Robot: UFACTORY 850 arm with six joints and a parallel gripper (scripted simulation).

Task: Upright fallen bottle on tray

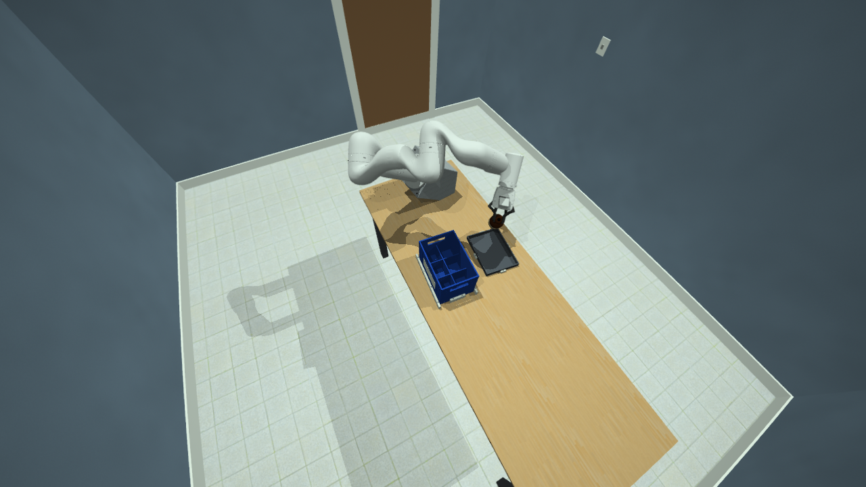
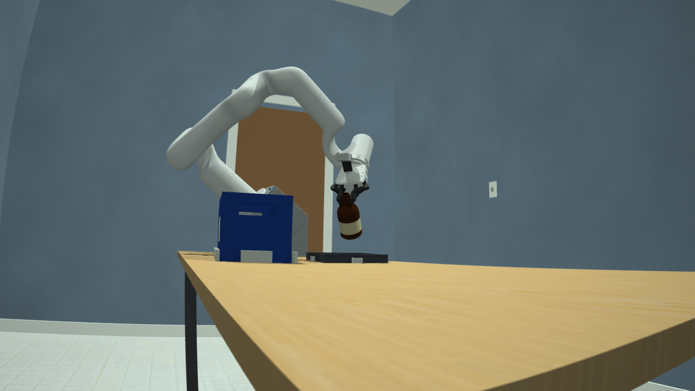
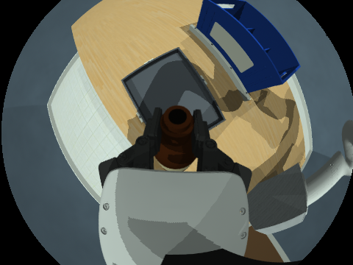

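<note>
Now: hand 5 cm above the bottle, 2 cm to the right of it and 2 cm past it. The rest, counted from my hand: dark tray: 19 cm below, 6 cm ahead, 3 cm to the right; blue crate: 32 cm to the right, 12 cm below, 9 cm ahead.
</note>
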